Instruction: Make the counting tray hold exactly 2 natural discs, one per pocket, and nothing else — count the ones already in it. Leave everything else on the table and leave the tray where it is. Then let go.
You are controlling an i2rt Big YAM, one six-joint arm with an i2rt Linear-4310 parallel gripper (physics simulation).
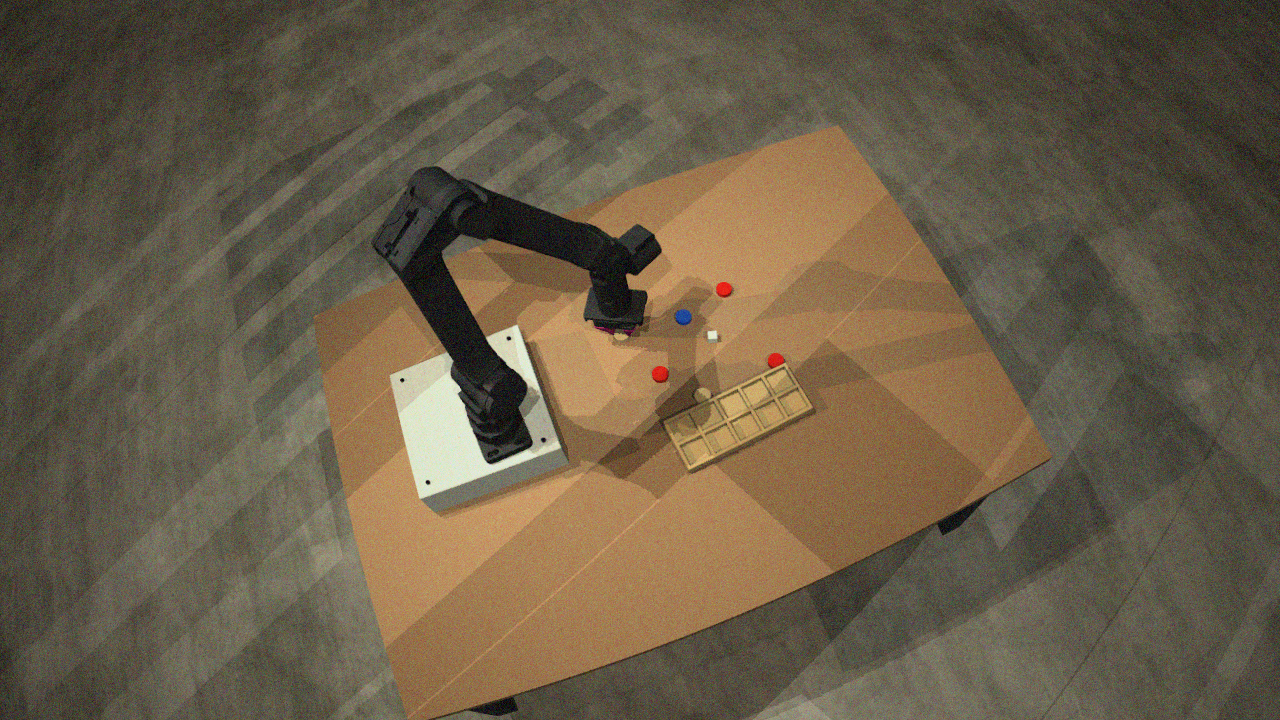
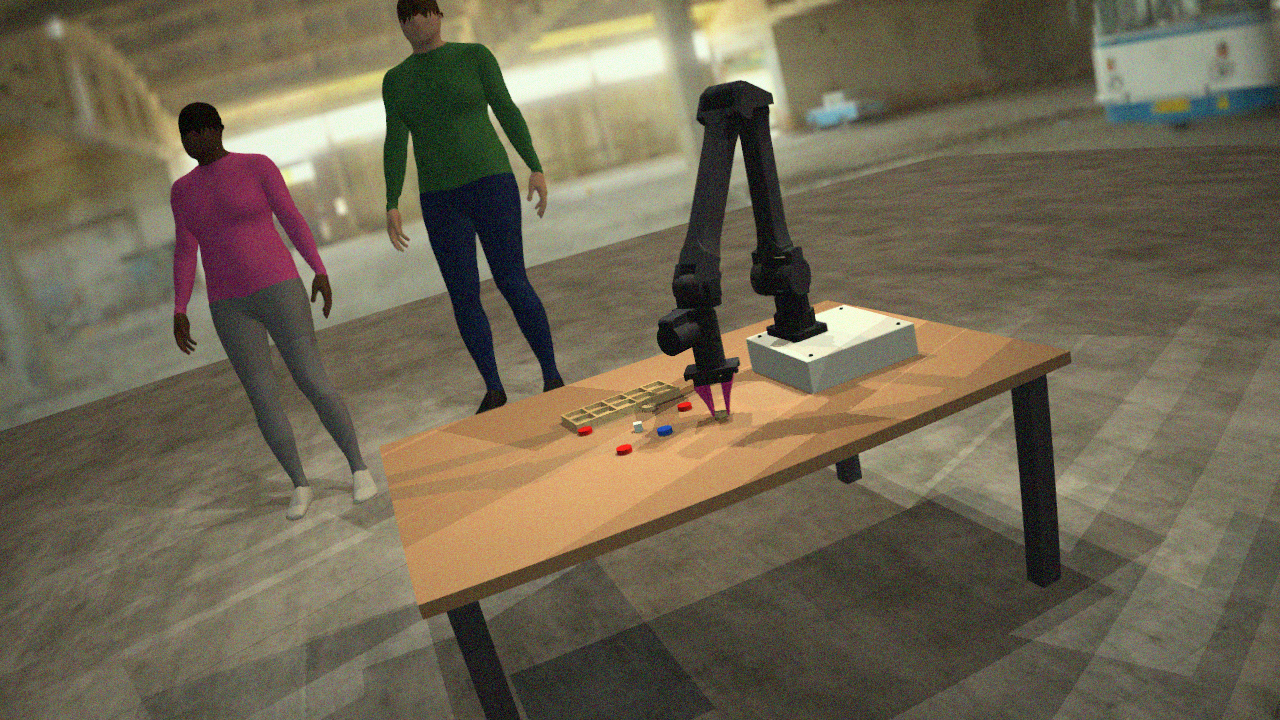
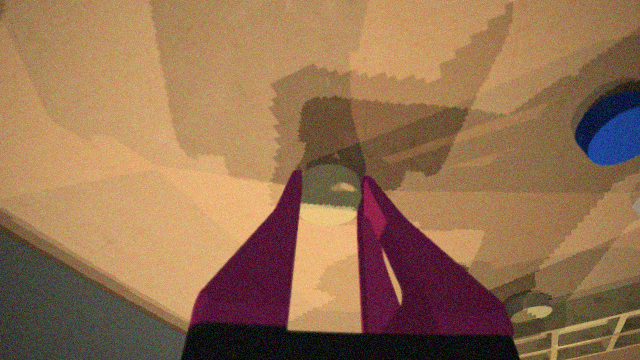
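Note:
My gripper [image 1: 617, 331] [image 2: 721, 412] [image 3: 330, 183], with magenta fingers, is shut on a natural disc [image 1: 621, 337] [image 3: 329, 215], which sits between the fingertips at or close to the table top. Another natural disc [image 1: 702, 394] [image 2: 648, 407] [image 3: 531, 311] lies on the table beside the tray's long side. The counting tray [image 1: 751, 440] [image 2: 626, 412] [image 3: 555, 340] is pale wood with two rows of square pockets. I make out no disc in its pockets; some are in shadow.
A blue disc [image 1: 682, 317] [image 2: 664, 430] [image 3: 617, 135] and a white cube [image 1: 712, 335] [image 2: 637, 427] lie between gripper and tray. Red discs lie at the far side [image 1: 724, 289], near the tray's end [image 1: 776, 360] and between gripper and tray [image 1: 659, 374].

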